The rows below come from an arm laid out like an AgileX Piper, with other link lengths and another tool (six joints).
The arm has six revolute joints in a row. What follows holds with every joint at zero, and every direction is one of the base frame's. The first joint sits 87.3 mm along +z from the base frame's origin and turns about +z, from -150 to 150 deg. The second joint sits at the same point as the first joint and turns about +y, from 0 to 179.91 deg. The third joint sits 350.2 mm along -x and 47.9 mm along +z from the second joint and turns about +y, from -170 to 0 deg. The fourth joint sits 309.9 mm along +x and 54.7 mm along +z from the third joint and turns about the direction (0.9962, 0, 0.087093), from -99.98 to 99.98 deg. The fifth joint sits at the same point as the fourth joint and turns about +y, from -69.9 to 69.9 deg. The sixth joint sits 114.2 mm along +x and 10 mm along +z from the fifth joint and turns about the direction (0.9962, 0, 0.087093), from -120 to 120 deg. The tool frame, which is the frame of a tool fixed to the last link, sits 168.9 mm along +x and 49 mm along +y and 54.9 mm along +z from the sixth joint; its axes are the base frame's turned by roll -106.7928, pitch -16.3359 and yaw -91.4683 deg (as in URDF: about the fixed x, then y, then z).
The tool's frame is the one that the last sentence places.
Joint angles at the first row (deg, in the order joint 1, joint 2, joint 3, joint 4, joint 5, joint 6):
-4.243, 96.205, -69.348, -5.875, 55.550, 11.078
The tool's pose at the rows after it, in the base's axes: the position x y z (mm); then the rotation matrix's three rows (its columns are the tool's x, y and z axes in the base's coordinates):
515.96 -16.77 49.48; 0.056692 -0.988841 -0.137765; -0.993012 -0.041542 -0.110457; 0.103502 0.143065 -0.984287
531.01 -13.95 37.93; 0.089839 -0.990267 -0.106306; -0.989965 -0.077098 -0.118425; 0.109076 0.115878 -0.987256
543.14 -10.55 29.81; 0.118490 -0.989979 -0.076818; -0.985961 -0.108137 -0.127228; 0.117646 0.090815 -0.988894
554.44 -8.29 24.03; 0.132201 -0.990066 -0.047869; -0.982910 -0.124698 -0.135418; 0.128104 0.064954 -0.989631
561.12 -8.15 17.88; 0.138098 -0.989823 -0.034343; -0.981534 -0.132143 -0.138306; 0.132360 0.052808 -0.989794
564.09 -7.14 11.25; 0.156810 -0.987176 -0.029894; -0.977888 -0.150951 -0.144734; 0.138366 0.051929 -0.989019
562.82 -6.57 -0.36; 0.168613 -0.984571 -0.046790; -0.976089 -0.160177 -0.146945; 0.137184 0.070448 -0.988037
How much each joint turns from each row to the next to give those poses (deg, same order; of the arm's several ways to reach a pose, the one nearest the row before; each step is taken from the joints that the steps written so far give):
-0.276, 2.913, 0.055, 0.884, -4.711, -0.513
0.000, 2.113, 0.001, 0.346, -3.852, -2.022
0.185, 1.582, 0.000, 0.121, -3.185, -1.547
0.295, 1.278, 0.000, -0.350, -2.877, -0.337
0.000, 1.072, 0.001, -0.098, -1.827, -0.272
0.000, 0.916, -0.001, 0.000, -1.100, -1.095
0.000, 1.212, -0.001, 0.000, -0.192, -0.562

